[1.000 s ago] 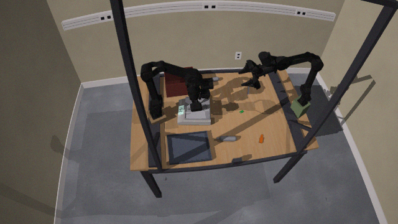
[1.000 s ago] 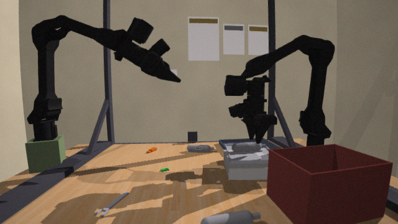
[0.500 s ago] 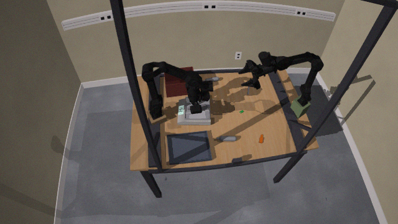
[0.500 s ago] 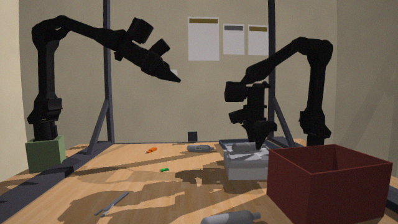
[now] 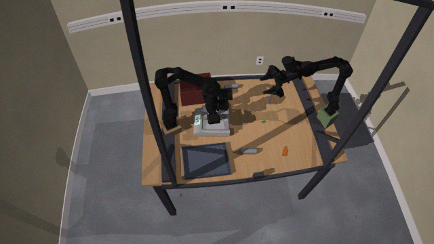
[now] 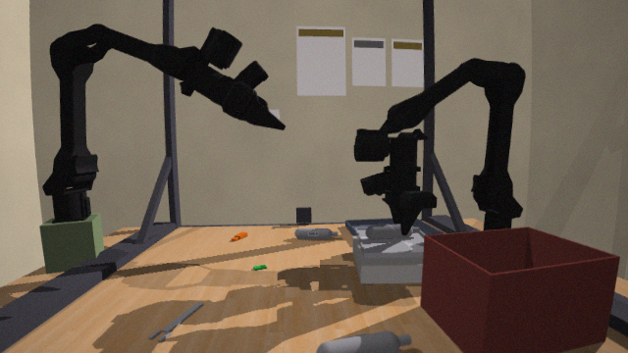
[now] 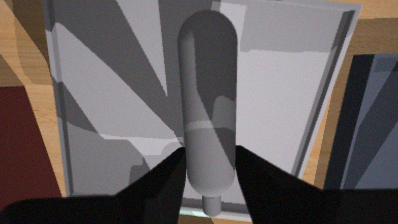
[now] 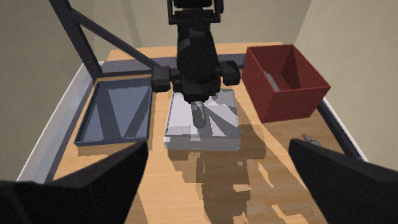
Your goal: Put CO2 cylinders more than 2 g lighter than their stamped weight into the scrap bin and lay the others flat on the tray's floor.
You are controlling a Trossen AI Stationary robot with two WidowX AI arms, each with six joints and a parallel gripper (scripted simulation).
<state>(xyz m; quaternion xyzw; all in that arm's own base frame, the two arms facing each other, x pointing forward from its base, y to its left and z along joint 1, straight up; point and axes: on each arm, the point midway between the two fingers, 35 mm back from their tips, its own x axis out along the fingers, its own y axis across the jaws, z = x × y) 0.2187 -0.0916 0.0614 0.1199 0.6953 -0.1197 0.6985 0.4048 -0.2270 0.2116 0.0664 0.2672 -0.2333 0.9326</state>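
My left hand is 24 cm short of the red scrap bin, 8 cm to the right of it and 7 cm above it. From my left hand the other things lie so: orange piece (40 cm to the right, 20 cm behind, 10 cm below); then tray (23 cm behind, 10 cm below, 5 cm to the left); then green piece (31 cm to the right, 10 cm below, 1 cm ahead).
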